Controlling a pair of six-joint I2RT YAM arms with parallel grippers.
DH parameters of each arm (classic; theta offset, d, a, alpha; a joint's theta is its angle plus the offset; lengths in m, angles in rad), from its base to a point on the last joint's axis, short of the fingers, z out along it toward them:
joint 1: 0 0.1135 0.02 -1.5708
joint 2: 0 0 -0.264 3.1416
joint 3: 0.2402 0 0.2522 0
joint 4: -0.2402 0 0.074 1.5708
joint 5: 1.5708 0 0 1.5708
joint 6: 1.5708 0.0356 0 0
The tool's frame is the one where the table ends.
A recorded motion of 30 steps. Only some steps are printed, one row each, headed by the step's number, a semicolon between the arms.
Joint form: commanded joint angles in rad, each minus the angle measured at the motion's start. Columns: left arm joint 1, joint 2, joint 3, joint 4, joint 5, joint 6; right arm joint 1, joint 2, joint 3, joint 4, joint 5, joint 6.
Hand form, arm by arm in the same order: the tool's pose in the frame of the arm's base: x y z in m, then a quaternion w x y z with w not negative. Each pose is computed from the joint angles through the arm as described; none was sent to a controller.
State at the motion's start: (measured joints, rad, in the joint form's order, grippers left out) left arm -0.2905 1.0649 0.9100 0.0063 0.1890 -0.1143; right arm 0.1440 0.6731 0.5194 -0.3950 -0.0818 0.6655
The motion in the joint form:
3: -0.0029 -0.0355 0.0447 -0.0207 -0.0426 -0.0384; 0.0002 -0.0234 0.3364 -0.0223 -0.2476 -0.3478
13: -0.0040 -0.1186 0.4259 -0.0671 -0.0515 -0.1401; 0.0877 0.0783 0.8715 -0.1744 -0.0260 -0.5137
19: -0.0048 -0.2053 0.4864 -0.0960 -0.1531 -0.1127; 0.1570 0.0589 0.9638 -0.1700 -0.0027 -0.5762
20: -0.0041 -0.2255 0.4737 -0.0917 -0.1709 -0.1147; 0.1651 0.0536 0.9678 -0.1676 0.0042 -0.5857
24: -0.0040 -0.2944 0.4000 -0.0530 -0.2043 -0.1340; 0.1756 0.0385 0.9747 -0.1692 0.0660 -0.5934
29: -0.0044 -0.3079 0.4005 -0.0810 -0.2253 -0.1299; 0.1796 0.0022 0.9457 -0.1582 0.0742 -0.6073
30: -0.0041 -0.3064 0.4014 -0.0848 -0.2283 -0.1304; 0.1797 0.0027 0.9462 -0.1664 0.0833 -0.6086
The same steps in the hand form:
3: 0.2297 -0.0748 0.3716 0.64450 0.10097 0.73063 -0.20152; 0.1394 0.0319 0.3595 0.57448 -0.03621 0.77322 0.26607
13: 0.1640 -0.0548 0.5115 0.77018 0.06750 0.57923 -0.25837; 0.0935 0.0260 0.4957 0.71000 -0.06656 0.67879 0.17526
19: 0.1205 -0.0380 0.5377 0.81498 0.03337 0.53183 -0.22770; 0.0653 0.0234 0.5213 0.74927 -0.09970 0.63073 0.17559
20: 0.1150 -0.0356 0.5367 0.81919 0.02499 0.52719 -0.22445; 0.0622 0.0228 0.5227 0.75360 -0.10225 0.62573 0.17347
24: 0.1020 -0.0304 0.5265 0.82784 0.00530 0.51327 -0.22628; 0.0553 0.0189 0.5249 0.76403 -0.08336 0.62030 0.15662
29: 0.0982 -0.0285 0.5251 0.82613 -0.00234 0.51941 -0.21846; 0.0476 0.0163 0.5204 0.77090 -0.08481 0.61287 0.15137
30: 0.0988 -0.0285 0.5248 0.82519 -0.00376 0.52130 -0.21744; 0.0480 0.0160 0.5197 0.76903 -0.08213 0.61648 0.14766

